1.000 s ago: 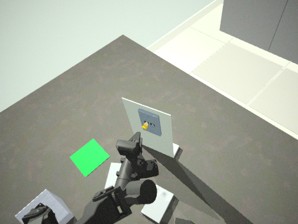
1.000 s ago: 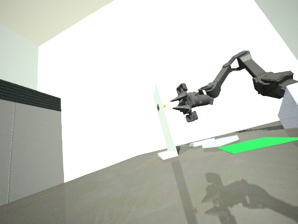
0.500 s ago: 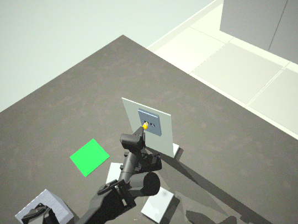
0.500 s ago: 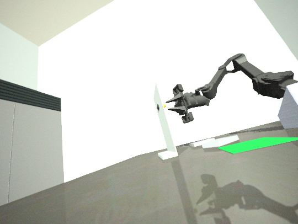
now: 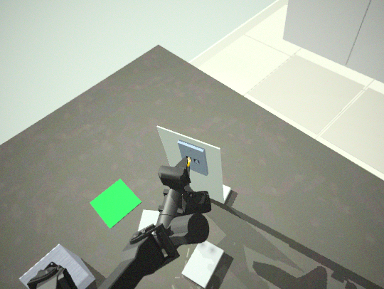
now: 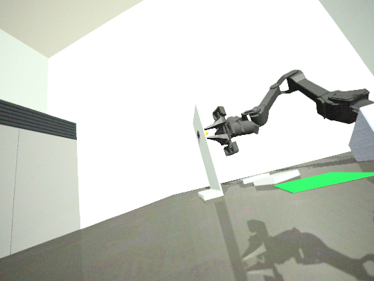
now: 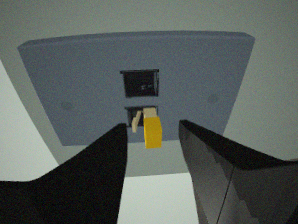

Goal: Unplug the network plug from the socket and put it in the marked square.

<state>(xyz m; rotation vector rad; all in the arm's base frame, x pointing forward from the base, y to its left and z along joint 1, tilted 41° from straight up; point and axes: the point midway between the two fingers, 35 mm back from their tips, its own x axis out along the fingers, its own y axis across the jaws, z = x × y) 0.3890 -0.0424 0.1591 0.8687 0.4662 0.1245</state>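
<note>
Now: gripper tip 1 cm short of the network plug. Round my gripper tip: green marked square 21 cm below, 20 cm to the left, 16 cm behind.
</note>
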